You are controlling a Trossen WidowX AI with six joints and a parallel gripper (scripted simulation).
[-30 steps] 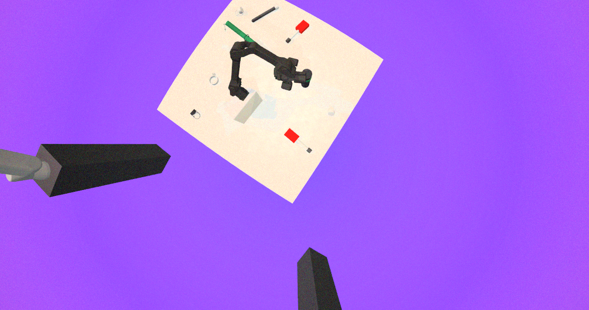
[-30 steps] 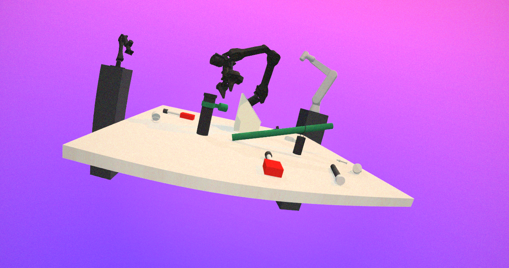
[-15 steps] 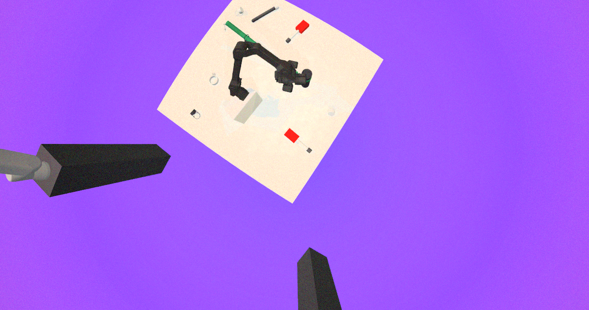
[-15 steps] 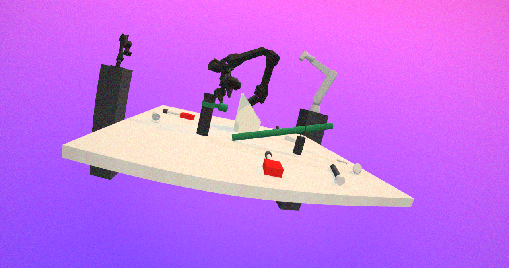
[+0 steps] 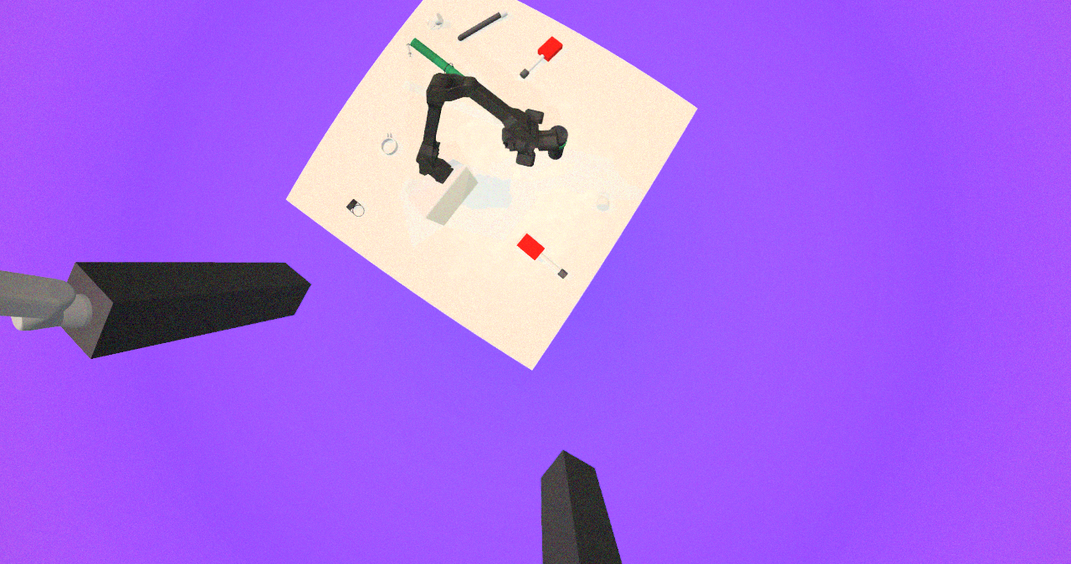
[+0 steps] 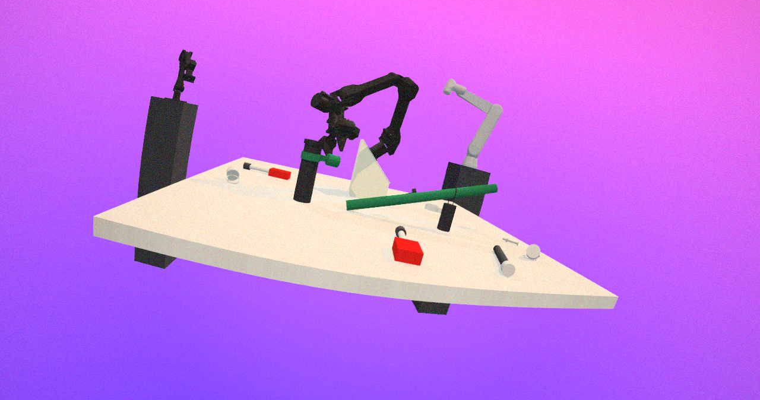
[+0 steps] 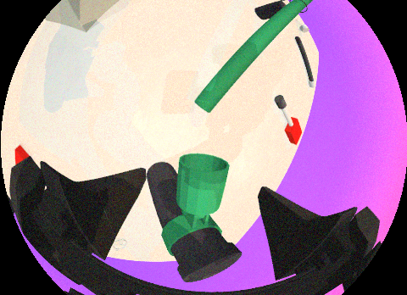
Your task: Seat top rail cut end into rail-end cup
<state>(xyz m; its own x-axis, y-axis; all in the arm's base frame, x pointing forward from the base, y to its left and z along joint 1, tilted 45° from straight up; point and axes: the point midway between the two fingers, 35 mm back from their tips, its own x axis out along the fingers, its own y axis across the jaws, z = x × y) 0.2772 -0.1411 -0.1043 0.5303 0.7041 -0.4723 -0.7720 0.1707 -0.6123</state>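
My gripper tip is 20 mm to the left of the green rail-end cup, 10 mm short of it and 10 mm above it. Round my gripper tip: short dark post 430 mm to the left, 60 mm below, 60 mm ahead.
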